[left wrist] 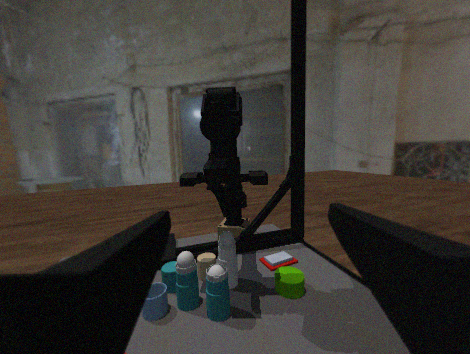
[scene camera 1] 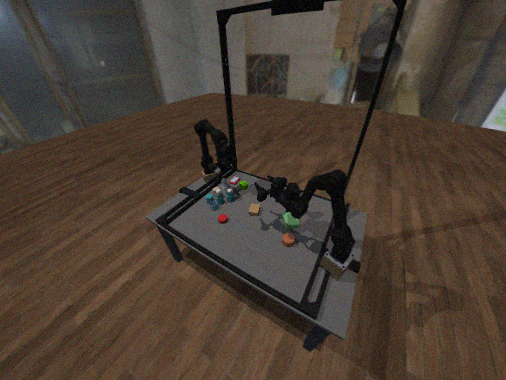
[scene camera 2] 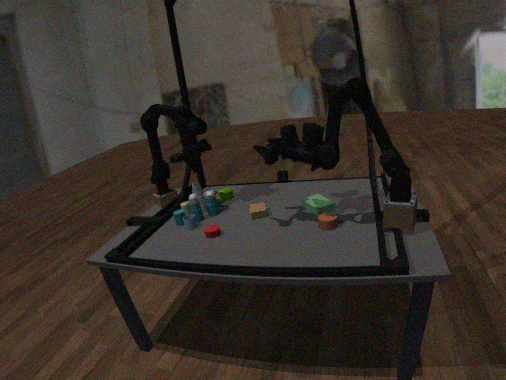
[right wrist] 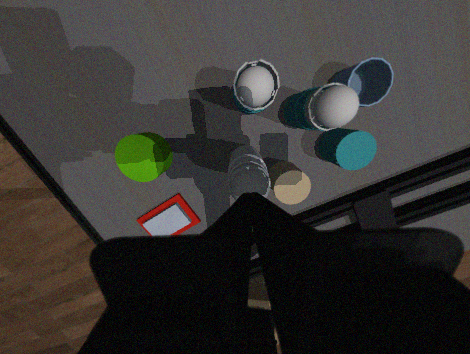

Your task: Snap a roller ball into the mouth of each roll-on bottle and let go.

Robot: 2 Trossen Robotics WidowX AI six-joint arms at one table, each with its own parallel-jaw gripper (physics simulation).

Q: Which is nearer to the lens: the tan cap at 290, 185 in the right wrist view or the light blue cup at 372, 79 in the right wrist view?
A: The tan cap.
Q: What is the right gripper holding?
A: Nothing.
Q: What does the light blue cup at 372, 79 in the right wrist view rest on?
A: The table.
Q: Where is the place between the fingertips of the right gripper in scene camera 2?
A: At 195, 172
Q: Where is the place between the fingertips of the right gripper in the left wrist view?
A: At 225, 216
